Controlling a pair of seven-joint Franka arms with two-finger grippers.
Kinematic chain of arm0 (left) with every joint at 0, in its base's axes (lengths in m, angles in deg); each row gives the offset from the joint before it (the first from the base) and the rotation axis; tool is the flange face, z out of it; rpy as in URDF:
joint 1: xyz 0 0 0.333 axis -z
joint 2: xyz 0 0 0 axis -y
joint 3: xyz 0 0 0.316 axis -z
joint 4: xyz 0.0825 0 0 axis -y
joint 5: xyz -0.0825 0 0.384 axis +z
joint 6: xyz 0 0 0 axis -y
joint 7: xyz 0.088 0 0 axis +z
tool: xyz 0 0 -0.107 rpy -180 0 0
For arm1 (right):
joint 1: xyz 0 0 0.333 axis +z
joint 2: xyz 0 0 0 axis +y
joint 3: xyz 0 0 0.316 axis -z
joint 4: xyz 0.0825 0 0 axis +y
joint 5: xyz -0.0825 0 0.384 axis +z
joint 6: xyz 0 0 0 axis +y
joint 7: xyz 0.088 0 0 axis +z
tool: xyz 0 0 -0.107 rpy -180 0 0
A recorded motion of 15 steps. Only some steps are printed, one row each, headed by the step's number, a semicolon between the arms.
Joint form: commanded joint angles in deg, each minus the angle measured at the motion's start. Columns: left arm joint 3, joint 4, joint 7, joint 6, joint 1, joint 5, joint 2; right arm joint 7, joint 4, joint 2, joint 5, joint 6, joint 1, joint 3.
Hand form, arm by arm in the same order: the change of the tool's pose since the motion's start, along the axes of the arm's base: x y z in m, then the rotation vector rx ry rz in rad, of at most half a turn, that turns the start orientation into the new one. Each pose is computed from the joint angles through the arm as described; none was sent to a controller.
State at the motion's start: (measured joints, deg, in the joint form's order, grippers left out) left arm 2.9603 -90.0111 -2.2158 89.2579 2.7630 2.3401 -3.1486; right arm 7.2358 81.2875 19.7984 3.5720 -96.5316 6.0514 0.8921
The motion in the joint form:
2: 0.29 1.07 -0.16 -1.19 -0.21 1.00 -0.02; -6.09 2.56 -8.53 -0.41 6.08 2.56 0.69
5: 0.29 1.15 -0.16 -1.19 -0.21 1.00 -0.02; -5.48 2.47 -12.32 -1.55 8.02 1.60 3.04
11: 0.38 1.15 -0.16 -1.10 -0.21 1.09 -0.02; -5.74 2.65 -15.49 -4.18 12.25 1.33 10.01
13: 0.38 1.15 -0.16 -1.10 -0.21 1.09 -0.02; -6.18 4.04 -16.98 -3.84 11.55 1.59 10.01
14: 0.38 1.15 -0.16 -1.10 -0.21 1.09 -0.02; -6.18 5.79 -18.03 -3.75 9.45 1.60 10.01
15: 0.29 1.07 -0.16 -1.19 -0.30 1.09 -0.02; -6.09 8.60 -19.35 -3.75 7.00 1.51 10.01
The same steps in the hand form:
2: -0.0012 0.0014 0.0070 0.0172 0.0008 -0.0040; -0.0473 0.0157 0.0651 -0.0155 0.0058 -0.0664
5: -0.0011 0.0014 0.0076 0.0170 -0.0006 -0.0039; -0.0636 -0.0216 0.1029 -0.0335 -0.0310 -0.1109
11: -0.0010 0.0007 0.0078 0.0183 -0.0023 -0.0056; -0.0868 -0.0981 0.1280 -0.0881 -0.0112 -0.2403
13: -0.0010 0.0007 0.0078 0.0183 -0.0023 -0.0056; -0.0933 -0.0960 0.1322 -0.0769 -0.0240 -0.2439
14: -0.0010 0.0007 0.0078 0.0183 -0.0023 -0.0056; -0.0951 -0.0968 0.1311 -0.0703 -0.0478 -0.2445
15: -0.0011 0.0025 0.0070 0.0187 0.0007 -0.0024; -0.0983 -0.0988 0.1244 -0.0649 -0.0639 -0.2450

